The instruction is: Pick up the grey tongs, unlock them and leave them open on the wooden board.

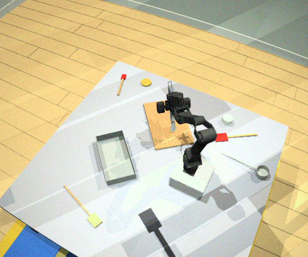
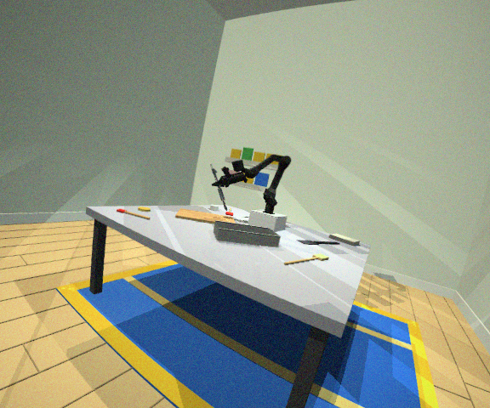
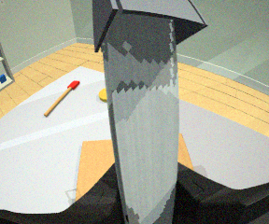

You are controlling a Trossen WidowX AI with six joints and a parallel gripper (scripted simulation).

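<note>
The wooden board is 21 cm below my gripper tip. Round my gripper tip: roasting tin 38 cm to the left, 19 cm below, 15 cm ahead; then dark spatula 65 cm to the left, 26 cm behind, 21 cm below.
</note>
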